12 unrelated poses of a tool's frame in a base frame.
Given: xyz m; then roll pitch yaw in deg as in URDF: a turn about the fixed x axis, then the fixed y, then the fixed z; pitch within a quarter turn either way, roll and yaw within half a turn.
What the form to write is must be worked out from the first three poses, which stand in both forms.
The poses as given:
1: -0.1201 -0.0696 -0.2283 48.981 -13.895 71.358
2: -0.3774 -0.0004 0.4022 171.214 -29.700 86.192
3: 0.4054 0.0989 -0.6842 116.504 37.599 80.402
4: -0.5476 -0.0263 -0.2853 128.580 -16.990 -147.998
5: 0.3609 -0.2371 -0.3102 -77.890 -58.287 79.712
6: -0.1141 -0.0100 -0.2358 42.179 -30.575 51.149
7: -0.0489 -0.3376 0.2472 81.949 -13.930 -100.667
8: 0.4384 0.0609 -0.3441 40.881 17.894 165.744
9: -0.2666 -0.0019 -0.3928 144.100 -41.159 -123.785
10: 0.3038 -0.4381 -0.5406 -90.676 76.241 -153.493
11: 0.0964 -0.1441 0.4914 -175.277 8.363 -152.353
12: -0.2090 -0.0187 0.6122 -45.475 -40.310 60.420
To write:
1: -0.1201 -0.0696 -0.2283 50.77 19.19 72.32
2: -0.3774 -0.0004 0.4022 -120.03 -107.81 -39.70
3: 0.4054 0.0989 -0.6842 68.33 87.76 15.17
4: -0.5476 -0.0263 -0.2853 28.77 -136.65 -58.73
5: 0.3609 -0.2371 -0.3102 -22.65 -81.46 25.40
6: -0.1141 -0.0100 -0.2358 52.09 -8.95 58.90
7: -0.0489 -0.3376 0.2472 47.00 -76.21 -71.67
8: 0.4384 0.0609 -0.3441 -16.58 58.71 148.53
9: -0.2666 -0.0019 -0.3928 46.30 -119.55 -13.85
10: 0.3038 -0.4381 -0.5406 39.81 87.21 -59.24
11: 0.0964 -0.1441 0.4914 -40.29 165.89 -3.85
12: -0.2090 -0.0187 0.6122 -18.78 -55.88 39.18
